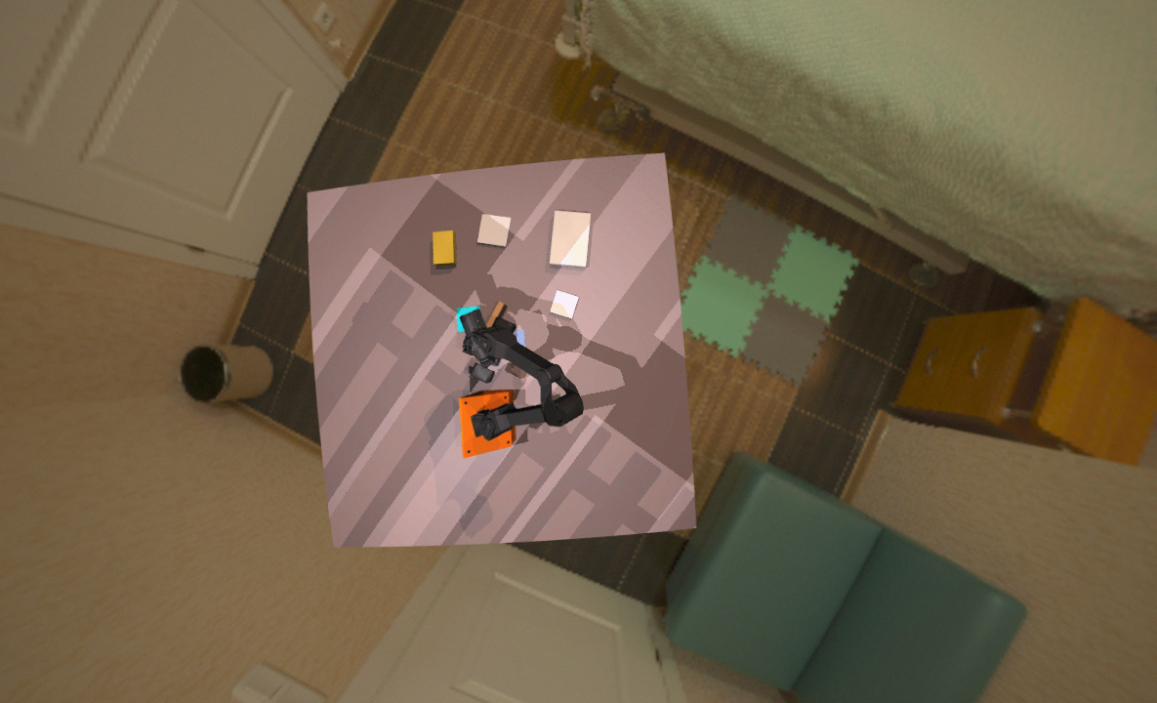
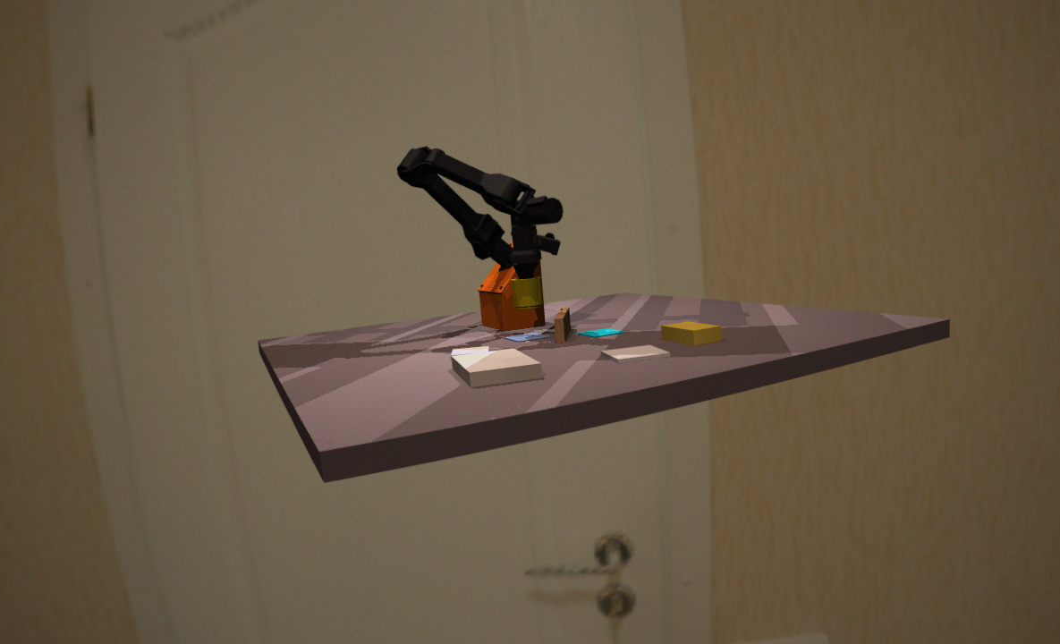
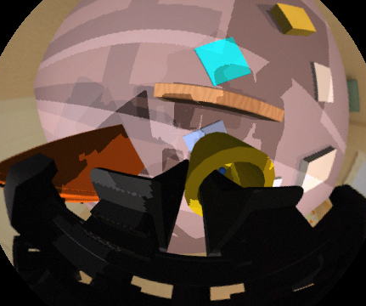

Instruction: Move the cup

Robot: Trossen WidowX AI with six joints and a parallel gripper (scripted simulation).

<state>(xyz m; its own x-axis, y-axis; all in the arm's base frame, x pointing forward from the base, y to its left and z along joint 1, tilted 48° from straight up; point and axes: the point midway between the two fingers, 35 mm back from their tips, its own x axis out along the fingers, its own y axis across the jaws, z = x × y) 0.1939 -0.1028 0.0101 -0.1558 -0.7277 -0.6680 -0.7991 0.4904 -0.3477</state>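
Now: the cyan pad 130 mm ahead of my gripper tip, 100 mm to the left of it and 110 mm below it. Also, from my gripper tip: wooden block 80 mm ahead, 40 mm to the left, 80 mm below; light blue pad 20 mm ahead, 30 mm to the right, 110 mm below; yellow cup 20 mm ahead, 20 mm to the right.
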